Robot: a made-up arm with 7 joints.
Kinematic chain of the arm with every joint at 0, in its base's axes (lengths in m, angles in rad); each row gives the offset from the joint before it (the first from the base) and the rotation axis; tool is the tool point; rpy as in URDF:
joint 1: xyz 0.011 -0.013 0.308 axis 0 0.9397 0.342
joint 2: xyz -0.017 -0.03 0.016 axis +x
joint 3: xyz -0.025 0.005 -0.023 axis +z
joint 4: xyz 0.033 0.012 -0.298 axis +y
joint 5: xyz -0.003 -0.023 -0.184 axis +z
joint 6: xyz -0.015 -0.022 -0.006 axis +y
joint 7: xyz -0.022 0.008 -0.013 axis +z
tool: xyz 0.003 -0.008 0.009 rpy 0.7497 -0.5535 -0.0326
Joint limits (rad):
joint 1: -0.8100..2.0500
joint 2: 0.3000..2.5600
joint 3: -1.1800..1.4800
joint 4: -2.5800..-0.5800
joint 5: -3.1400..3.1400
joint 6: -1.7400..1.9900
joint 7: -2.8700..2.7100
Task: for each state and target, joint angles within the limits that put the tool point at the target. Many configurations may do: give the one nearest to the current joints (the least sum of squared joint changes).
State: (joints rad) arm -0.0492 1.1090 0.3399 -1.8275 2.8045 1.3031 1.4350
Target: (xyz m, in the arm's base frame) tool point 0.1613 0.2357 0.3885
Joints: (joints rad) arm -0.1949 1.3789 0.4644 -1.6995 2.8211 1.3020 1.4294
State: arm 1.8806 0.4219 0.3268 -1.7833 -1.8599 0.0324 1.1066
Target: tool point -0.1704 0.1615 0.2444
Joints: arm 1.6865 0.6442 0.3892 -2.0898 -1.9108 0.0256 1.1176
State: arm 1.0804 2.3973 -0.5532 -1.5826 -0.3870 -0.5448 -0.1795
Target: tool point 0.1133 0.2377 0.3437
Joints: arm 0.8002 2.5600 -0.7043 -2.2444 -0.3363 -0.5558 -0.1403
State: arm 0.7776 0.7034 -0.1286 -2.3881 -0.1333 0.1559 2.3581
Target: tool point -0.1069 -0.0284 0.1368
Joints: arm 1.1860 0.5332 -0.4737 -2.5708 -0.0628 0.1732 2.3430
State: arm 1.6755 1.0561 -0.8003 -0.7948 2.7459 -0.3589 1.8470
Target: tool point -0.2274 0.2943 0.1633
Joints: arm 1.1875 1.2809 -0.5351 -0.9752 2.7825 -0.3562 1.8391
